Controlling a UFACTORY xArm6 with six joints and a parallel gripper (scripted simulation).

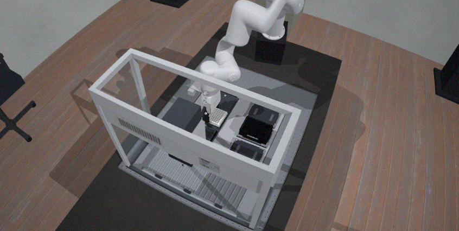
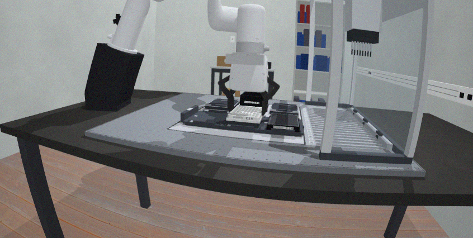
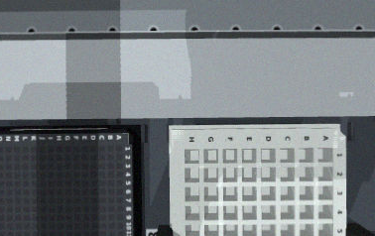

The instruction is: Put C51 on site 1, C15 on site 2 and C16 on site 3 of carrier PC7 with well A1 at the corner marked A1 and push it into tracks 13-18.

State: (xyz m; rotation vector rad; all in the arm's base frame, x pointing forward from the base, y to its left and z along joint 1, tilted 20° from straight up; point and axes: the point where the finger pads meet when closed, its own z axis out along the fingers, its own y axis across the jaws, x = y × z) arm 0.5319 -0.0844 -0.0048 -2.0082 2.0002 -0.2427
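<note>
Now: the dark carrier PC7 30 mm below my hand and 10 mm behind it. The rest, counted from my hand: apron: 90 mm to the left, 40 mm below, 10 mm behind; then white 96-well plate C15: 10 mm below; then nest S3: 220 mm to the left, 100 mm ahead, 40 mm below.
</note>
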